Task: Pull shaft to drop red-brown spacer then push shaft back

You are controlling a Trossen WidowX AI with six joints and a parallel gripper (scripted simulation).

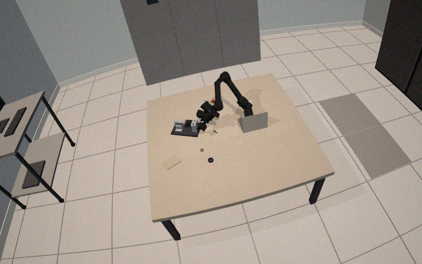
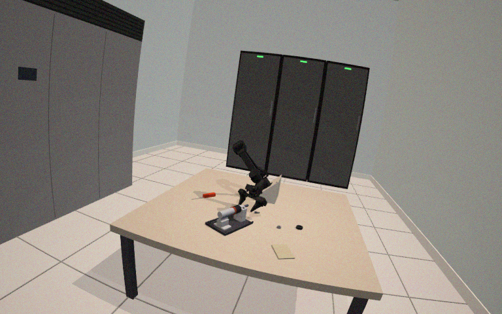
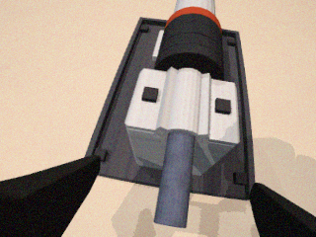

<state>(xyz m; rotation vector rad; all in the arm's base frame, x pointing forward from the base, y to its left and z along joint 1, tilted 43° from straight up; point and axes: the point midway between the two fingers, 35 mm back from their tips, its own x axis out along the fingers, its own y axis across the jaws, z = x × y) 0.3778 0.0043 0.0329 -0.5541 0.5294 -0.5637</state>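
The black spacer is 60 mm ahead of my gripper tip, 20 mm to the right of it and 20 mm above it. Also, from my gripper tip: grey bolt-like piece (120 mm behind, 60 mm below, 50 mm to the left); then blue-grey shaft (70 mm ahead, 30 mm to the right, 20 mm above); then red-brown spacer (100 mm ahead, 30 mm to the right, 20 mm above).
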